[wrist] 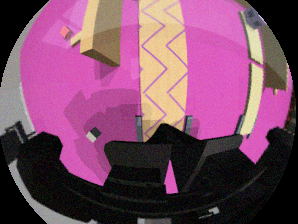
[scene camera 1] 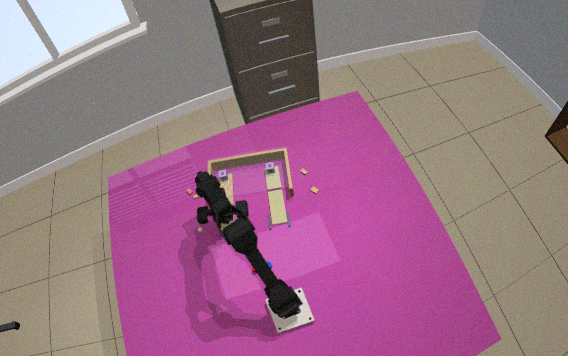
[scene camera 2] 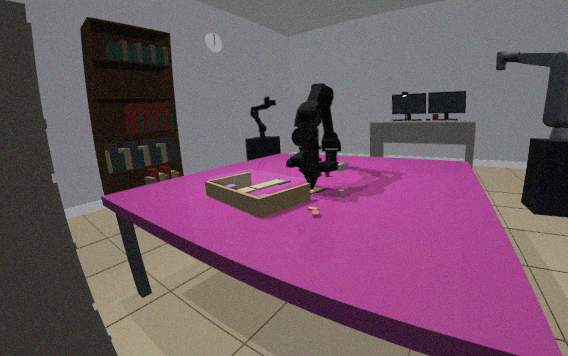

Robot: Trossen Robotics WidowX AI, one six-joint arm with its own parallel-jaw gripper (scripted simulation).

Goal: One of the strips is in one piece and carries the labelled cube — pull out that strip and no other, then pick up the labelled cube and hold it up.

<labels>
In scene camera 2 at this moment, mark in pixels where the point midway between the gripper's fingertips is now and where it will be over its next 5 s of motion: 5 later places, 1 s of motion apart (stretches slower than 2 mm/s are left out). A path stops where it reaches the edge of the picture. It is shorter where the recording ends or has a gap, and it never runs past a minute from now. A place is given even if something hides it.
The gripper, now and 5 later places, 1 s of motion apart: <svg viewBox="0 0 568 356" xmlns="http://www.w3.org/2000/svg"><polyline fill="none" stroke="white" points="311,189 316,187 325,184 333,182 339,179 336,170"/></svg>
</labels>
